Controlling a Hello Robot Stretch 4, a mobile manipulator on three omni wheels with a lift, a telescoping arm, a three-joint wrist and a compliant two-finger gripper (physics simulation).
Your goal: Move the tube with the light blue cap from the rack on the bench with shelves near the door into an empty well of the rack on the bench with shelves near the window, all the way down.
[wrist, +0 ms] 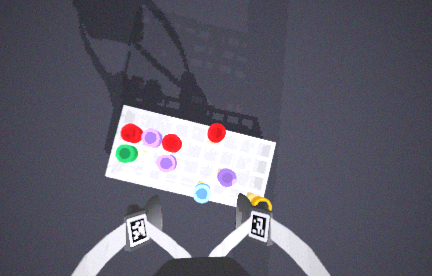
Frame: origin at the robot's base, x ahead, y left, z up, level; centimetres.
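Seen in the pictures: hand, tool point: (199,216).
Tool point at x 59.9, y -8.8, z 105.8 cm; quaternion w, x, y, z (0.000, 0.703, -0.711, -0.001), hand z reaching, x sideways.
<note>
Pixels of each thing's top centre, then the offset from my tool point to it.
- white rack, top centre: (192,159) dx +4.4, dy +0.7, dz -11.4 cm
- tube with the light blue cap, top centre: (203,195) dx +0.8, dy -0.5, dz -5.1 cm
A white rack (192,131) with a grid of wells lies tilted across the middle of the wrist view. The tube with the light blue cap (201,193) stands at the rack's near edge, a little right of the middle. My gripper (199,214) is open, with its fingertips wide apart at the near side of the rack. The light blue cap shows between and slightly beyond the fingertips, touching neither. The right fingertip overlaps the rack's near right corner in the view. The lower part of the tube is hidden under its cap. I cannot tell from this view which bench the rack stands on.
Other capped tubes stand in the rack: red ones (131,133) (171,143) (216,133), a green one (126,153), and purple ones (151,138) (166,163) (227,177). A yellow-capped tube (261,202) is right beside the right fingertip, partly hidden by it. Dark shadows fall beyond the rack.
</note>
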